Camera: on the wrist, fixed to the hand. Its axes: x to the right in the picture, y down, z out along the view.
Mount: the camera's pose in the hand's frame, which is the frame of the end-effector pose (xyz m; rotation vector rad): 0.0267 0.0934 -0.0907 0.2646 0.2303 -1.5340
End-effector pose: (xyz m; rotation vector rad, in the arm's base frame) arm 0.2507 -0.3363 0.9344 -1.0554 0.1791 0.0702
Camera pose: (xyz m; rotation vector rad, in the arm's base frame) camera 0.2533 -0.3700 0.8059 -0.7069 -0.4348 -1.4182
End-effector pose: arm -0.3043 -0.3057 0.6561 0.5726 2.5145 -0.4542
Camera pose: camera -0.3174 -0.1796 0.6961 1.3455 -2.4531 1.1704
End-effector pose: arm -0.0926 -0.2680 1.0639 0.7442 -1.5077 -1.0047
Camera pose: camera -0.0017 -0.2680 1.1608 2.2518 -0.6584 -1.6773
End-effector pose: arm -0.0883 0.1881 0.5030 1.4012 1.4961 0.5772
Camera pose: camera -0.1190 0.2583 0.6116 0.0393 2.3297 -0.4628
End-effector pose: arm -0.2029 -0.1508 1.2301 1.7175 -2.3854 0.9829
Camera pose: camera -0.3230 -0.1095 1.2693 2.4318 -0.3298 0.9769
